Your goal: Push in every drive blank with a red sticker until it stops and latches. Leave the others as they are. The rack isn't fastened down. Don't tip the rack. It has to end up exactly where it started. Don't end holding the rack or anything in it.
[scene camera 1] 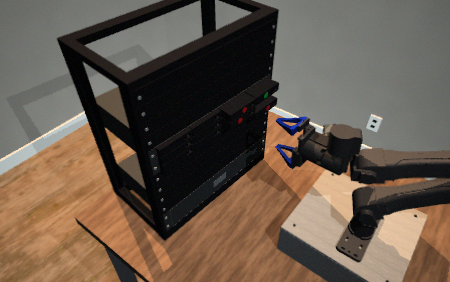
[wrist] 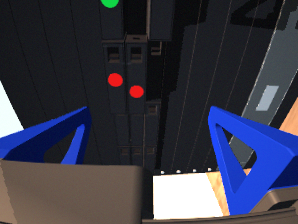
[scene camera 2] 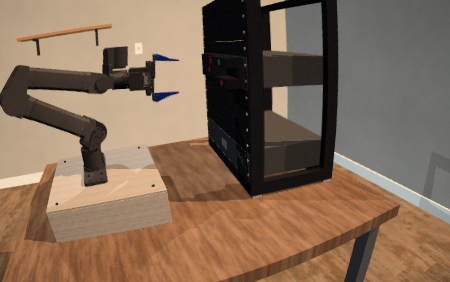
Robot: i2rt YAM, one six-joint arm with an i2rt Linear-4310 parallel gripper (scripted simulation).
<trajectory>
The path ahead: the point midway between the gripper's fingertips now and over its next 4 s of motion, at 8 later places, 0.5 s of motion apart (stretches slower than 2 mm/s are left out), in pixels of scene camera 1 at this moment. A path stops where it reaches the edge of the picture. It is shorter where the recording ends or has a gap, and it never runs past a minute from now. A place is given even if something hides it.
The gripper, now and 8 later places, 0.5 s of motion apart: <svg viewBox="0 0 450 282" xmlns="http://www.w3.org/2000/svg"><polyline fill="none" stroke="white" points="276,132 259,127 252,124 256,120 271,109 277,105 276,106 270,114 262,126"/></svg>
</trajectory>
